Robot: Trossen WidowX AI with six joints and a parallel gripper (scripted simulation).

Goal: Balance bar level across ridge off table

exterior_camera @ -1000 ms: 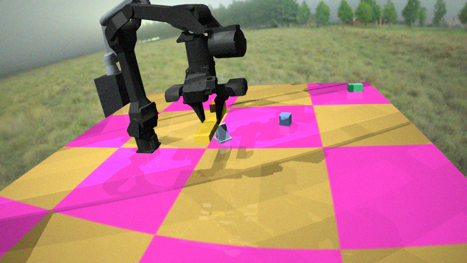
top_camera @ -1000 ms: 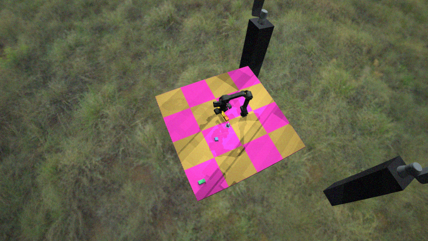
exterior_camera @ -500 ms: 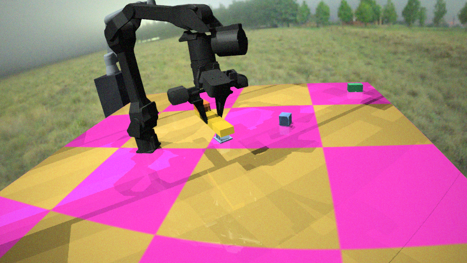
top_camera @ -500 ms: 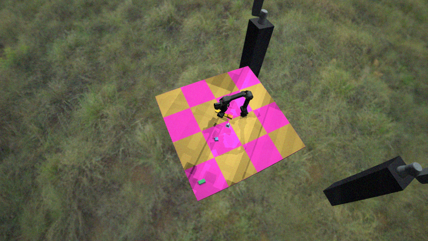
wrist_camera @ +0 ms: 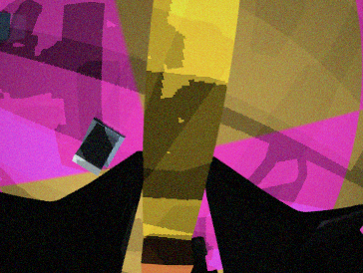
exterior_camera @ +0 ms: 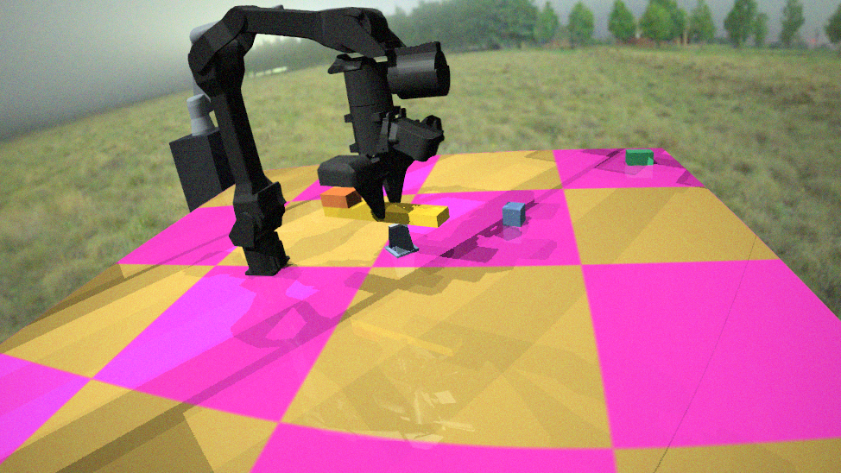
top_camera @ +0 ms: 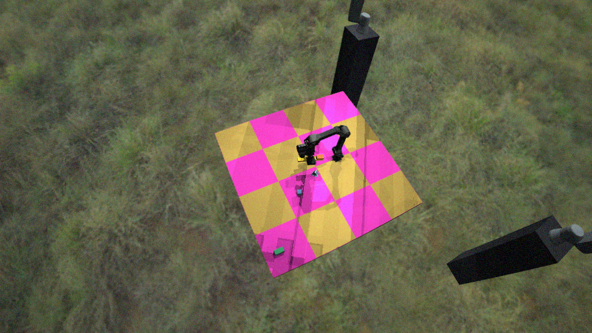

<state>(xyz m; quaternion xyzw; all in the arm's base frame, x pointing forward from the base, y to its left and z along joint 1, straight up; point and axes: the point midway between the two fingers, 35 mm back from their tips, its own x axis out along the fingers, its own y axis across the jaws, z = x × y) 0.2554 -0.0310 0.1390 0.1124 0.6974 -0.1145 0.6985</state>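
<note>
Right now the ridge is 90 mm to the left of my gripper tip, 60 mm below it and 20 mm behind it. Also, from my gripper tip: small blue cube 190 mm to the left, 170 mm ahead, 90 mm below; green block 530 mm to the left, 480 mm ahead, 90 mm below.
</note>
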